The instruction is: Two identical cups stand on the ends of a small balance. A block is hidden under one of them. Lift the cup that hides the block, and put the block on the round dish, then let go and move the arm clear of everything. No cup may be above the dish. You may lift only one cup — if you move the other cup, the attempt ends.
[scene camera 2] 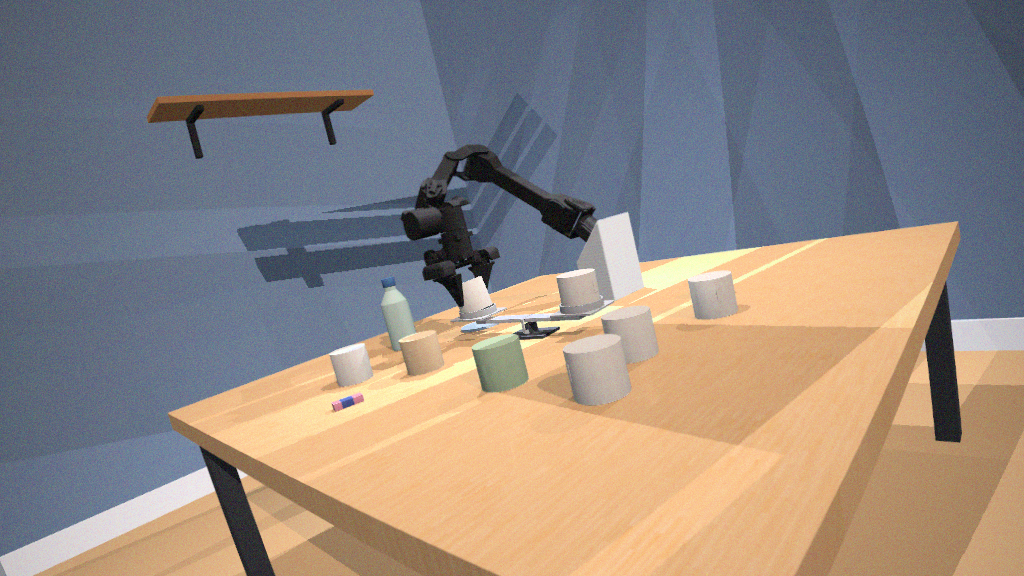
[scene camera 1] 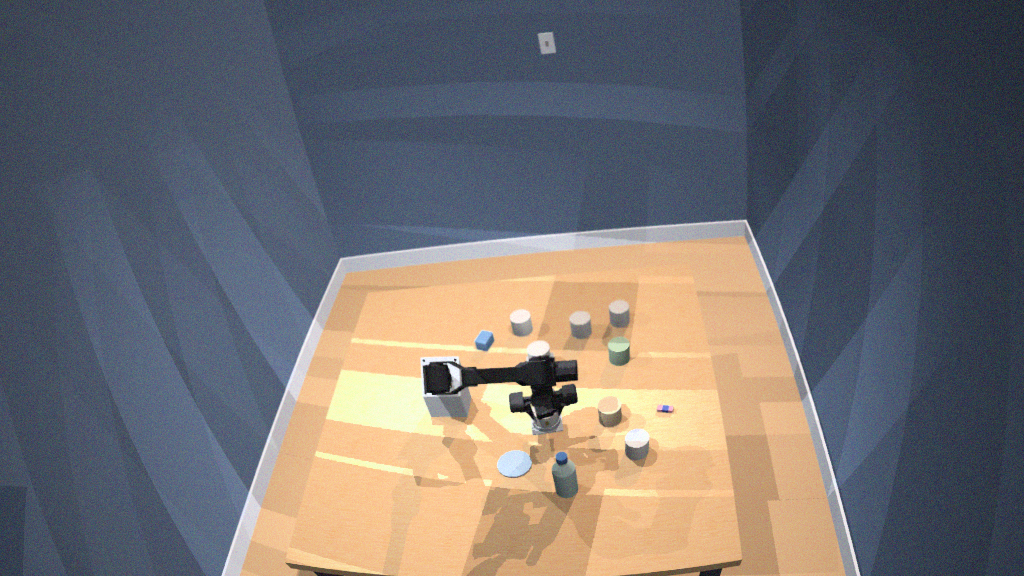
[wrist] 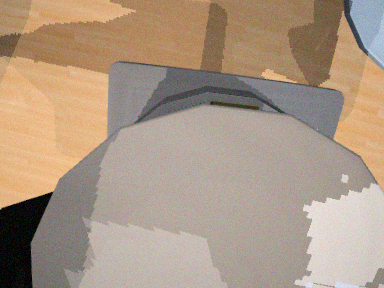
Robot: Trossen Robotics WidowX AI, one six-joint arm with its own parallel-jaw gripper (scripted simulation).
Labels:
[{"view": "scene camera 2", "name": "my gripper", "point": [473,301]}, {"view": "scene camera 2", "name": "cup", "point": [476,297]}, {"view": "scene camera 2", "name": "cup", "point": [579,287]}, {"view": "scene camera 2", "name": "bottle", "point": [395,308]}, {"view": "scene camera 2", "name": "tan cylinder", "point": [421,351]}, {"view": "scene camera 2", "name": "cup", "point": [351,364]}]

